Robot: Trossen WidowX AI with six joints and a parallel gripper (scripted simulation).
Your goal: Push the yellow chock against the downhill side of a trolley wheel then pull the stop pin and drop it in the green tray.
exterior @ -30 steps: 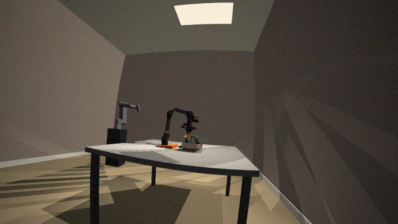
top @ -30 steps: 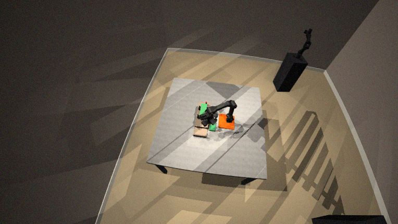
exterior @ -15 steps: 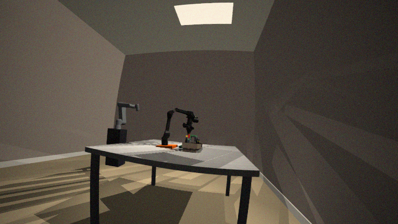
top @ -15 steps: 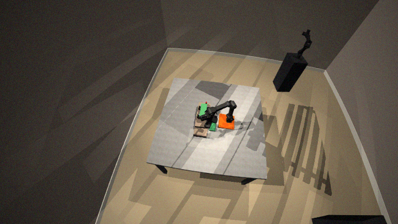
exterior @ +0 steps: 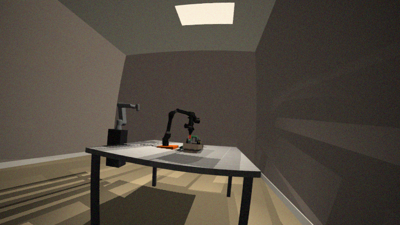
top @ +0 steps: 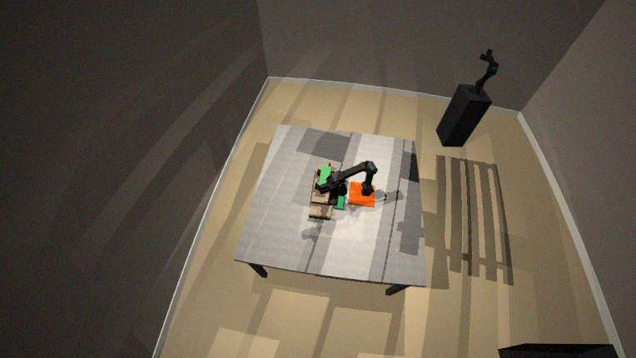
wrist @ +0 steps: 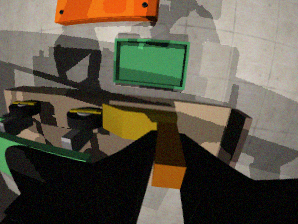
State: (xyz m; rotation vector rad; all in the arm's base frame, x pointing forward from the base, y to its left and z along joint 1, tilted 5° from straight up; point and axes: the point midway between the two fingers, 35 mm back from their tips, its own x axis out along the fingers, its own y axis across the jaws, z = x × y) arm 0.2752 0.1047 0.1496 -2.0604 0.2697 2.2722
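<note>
Now: gripper tip 29 cm to the left of the red-headed stop pin, 2 cm above it and 1 cm short of it. The rest, counted from my gripper tip: green tray (16 cm below, 6 cm behind, 3 cm to the right); then yellow chock (2 cm to the right); then green trolley (18 cm to the right, 5 cm ahead, 4 cm below).
</note>
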